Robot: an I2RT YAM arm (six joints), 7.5 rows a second.
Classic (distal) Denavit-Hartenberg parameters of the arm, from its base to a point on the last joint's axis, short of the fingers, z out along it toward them. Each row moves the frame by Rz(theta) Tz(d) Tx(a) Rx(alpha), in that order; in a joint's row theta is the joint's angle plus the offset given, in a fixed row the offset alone. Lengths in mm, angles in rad.
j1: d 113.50  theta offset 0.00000  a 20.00  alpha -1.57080
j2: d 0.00  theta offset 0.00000  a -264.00  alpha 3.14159
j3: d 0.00  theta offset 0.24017  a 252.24  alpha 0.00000
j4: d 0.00  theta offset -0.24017  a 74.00  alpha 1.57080
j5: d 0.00  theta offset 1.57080  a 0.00  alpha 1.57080
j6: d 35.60  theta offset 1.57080  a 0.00  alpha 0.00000
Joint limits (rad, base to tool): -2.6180..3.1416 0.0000..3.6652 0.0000..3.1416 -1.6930..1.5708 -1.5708..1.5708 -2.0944..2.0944
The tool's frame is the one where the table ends.
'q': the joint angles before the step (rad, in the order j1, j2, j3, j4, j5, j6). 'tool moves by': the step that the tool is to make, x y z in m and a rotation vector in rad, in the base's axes. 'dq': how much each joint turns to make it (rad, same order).
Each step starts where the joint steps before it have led.
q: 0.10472, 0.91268, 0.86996, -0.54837, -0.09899, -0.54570
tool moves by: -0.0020, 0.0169, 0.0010, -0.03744, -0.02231, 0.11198
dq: 0.08649, 0.00035, -0.00019, 0.01237, 0.00100, -0.04791
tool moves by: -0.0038, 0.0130, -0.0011, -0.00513, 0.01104, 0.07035
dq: 0.06853, 0.00076, 0.00032, -0.01177, -0.00012, -0.00313
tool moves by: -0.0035, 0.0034, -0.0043, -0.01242, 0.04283, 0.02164
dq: 0.02155, 0.00150, -0.00071, -0.04242, 0.00023, -0.00048
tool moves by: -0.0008, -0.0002, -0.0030, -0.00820, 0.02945, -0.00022
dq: 0.00018, 0.00471, 0.00027, -0.02608, 0.00014, 0.00048
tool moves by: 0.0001, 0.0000, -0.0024, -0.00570, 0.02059, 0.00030
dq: -0.00025, 0.00604, -0.00017, -0.01516, -0.00058, -0.00016
